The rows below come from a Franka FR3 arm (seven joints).
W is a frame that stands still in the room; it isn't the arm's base.
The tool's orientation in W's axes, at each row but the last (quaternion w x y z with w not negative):
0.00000, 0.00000, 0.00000, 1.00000
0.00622, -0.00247, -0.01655, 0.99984
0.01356, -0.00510, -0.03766, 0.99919
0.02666, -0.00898, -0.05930, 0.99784
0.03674, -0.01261, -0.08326, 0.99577
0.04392, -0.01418, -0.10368, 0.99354
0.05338, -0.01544, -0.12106, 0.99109
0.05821, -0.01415, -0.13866, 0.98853
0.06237, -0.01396, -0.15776, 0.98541
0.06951, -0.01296, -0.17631, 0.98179
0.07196, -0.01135, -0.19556, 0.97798
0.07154, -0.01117, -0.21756, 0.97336
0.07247, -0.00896, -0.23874, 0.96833
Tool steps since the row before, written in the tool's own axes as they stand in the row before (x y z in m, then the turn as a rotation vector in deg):
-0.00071, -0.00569, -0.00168, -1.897, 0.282, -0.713
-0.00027, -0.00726, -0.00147, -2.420, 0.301, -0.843
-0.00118, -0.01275, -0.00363, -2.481, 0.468, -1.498
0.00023, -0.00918, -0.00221, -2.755, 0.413, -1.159
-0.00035, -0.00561, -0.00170, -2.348, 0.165, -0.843
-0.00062, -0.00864, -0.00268, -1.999, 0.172, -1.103
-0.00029, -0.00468, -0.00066, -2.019, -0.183, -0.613
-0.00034, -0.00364, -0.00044, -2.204, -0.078, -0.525
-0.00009, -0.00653, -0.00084, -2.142, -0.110, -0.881
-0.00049, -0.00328, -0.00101, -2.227, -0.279, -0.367
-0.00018, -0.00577, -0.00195, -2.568, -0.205, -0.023
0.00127, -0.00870, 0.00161, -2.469, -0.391, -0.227
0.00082, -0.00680, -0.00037, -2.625, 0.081, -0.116
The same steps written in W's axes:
0.00071, 0.00569, -0.00168, 1.897, -0.282, -0.713
0.00037, 0.00730, -0.00123, 2.420, -0.303, -0.841
0.00156, 0.01295, -0.00265, 2.484, -0.422, -1.506
0.00030, 0.00938, -0.00111, 2.754, -0.422, -1.159
0.00080, 0.00577, -0.00073, 2.356, -0.200, -0.814
0.00145, 0.00891, -0.00082, 2.017, -0.122, -1.076
0.00079, 0.00464, 0.00050, 2.052, 0.102, -0.515
0.00076, 0.00355, 0.00058, 2.220, -0.045, -0.457
0.00090, 0.00640, 0.00124, 2.179, 0.103, -0.786
0.00097, 0.00332, 0.00020, 2.260, 0.071, -0.245
0.00106, 0.00599, 0.00042, 2.570, -0.177, 0.042
-0.00017, 0.00729, 0.00517, 2.508, 0.090, -0.062
0.00013, 0.00624, 0.00284, 2.592, -0.397, -0.186

